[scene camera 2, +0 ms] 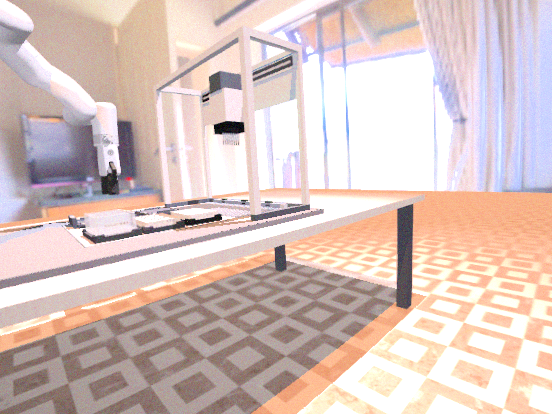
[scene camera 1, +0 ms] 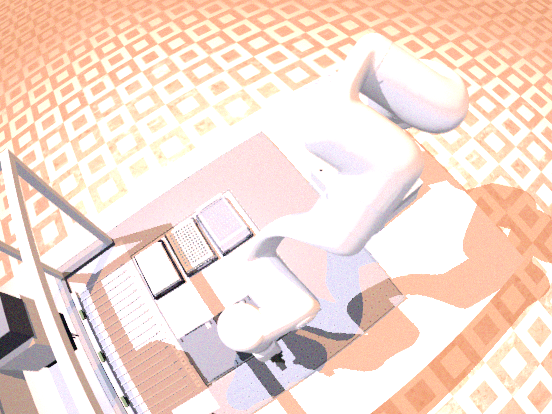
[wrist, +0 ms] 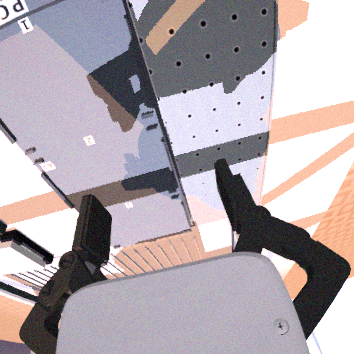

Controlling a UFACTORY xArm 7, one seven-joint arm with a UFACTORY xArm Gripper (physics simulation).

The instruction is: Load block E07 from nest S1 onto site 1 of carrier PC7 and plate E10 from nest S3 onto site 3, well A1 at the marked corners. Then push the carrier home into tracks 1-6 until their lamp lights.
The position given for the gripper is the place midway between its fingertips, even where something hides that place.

The gripper (scene camera 2: 110, 194) is open, holding nothing. Also in view: a grey carrier (scene camera 1: 210, 356). Further things: a pipetting head (scene camera 1: 35, 354).
The grey carrier is seen too in the wrist view (wrist: 84, 116). The gripper shows as well in the wrist view (wrist: 157, 189). The pipetting head also shows in scene camera 2 (scene camera 2: 226, 105).
